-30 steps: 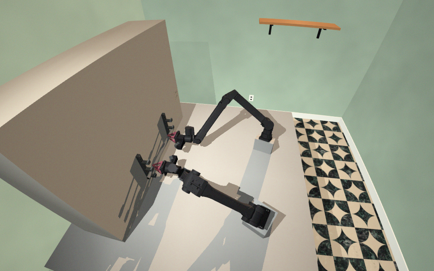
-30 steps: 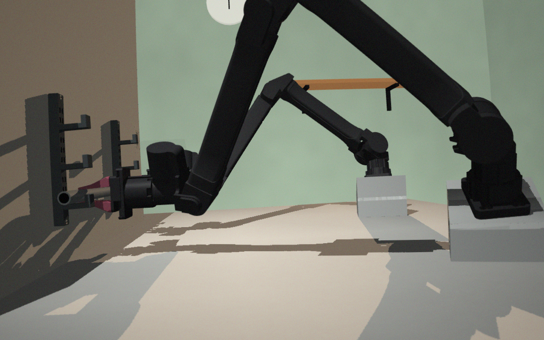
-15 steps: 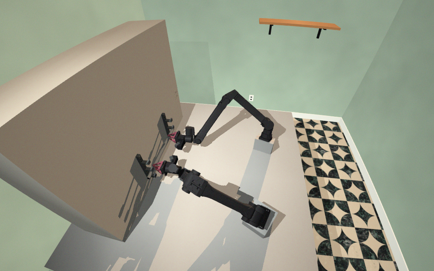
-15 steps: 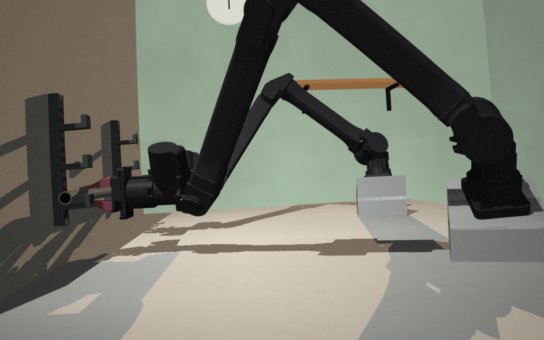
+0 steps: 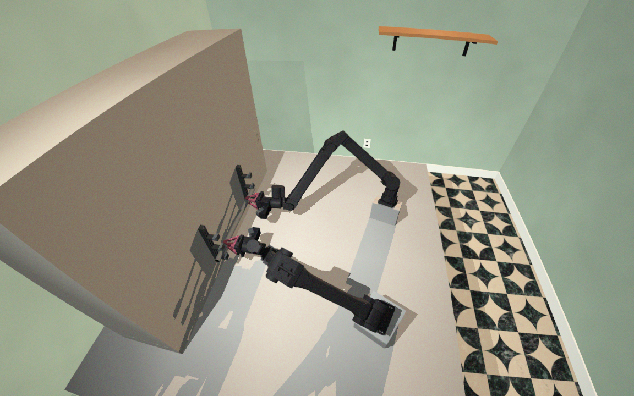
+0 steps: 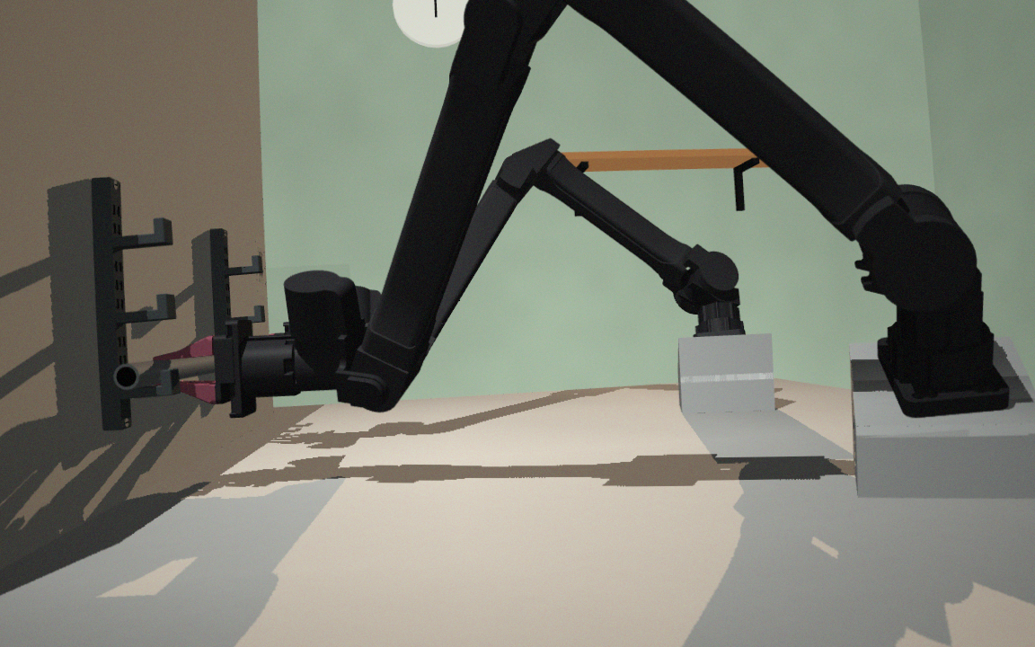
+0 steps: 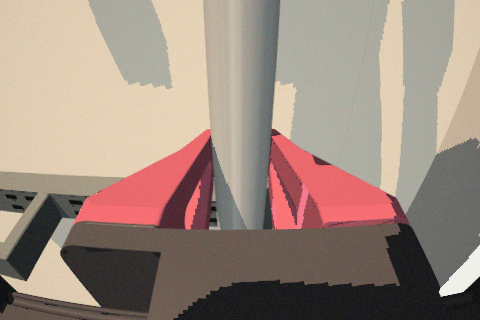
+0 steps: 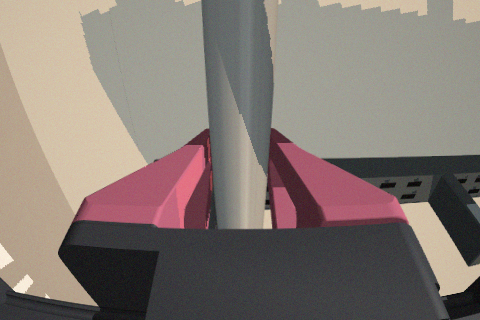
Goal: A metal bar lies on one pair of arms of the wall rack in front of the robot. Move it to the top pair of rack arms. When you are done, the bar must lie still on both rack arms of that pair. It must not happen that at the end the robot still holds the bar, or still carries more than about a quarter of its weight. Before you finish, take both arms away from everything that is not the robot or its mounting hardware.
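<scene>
My left gripper is now 1 cm short of the grey metal bar and 15 cm to the left of it. Round my left hand: tall tan wall panel 19 cm ahead, 10 cm to the right, 32 cm above.
My right gripper is now 150 mm to the right of the grey metal bar and 10 mm past it. From my right hand the other things lie so: tall tan wall panel 320 mm above, 190 mm to the left, 180 mm ahead.
</scene>
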